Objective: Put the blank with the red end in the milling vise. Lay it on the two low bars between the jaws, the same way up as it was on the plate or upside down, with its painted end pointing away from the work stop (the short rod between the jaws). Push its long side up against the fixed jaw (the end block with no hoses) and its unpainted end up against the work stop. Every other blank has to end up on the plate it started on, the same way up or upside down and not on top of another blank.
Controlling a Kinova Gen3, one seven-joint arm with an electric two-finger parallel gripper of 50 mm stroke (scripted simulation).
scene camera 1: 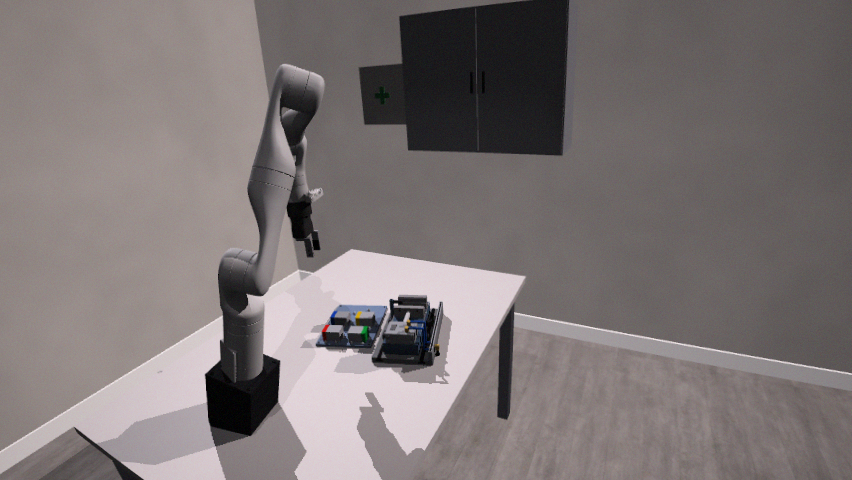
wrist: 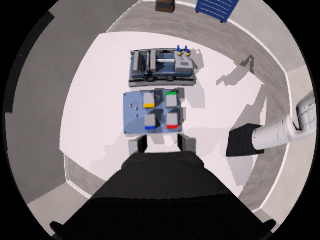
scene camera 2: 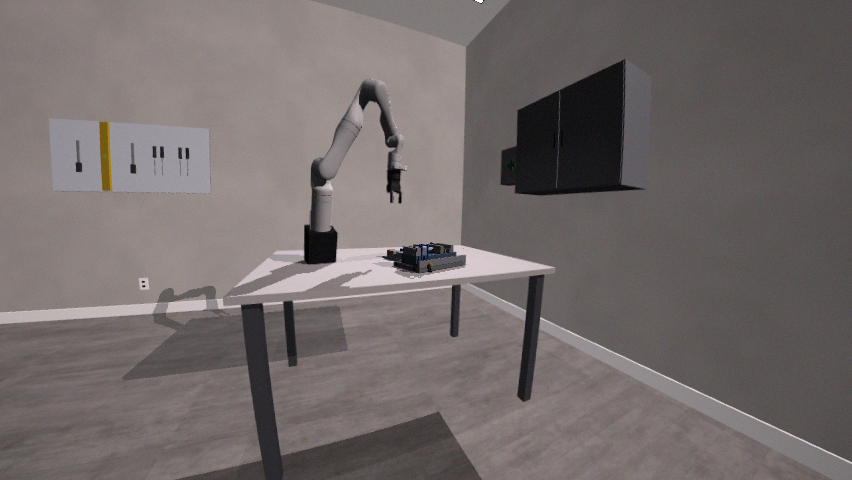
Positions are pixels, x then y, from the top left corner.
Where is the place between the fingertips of my gripper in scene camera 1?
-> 314,253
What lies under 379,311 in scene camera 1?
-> A plate.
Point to a plate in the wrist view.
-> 131,125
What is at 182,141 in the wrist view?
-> My gripper.
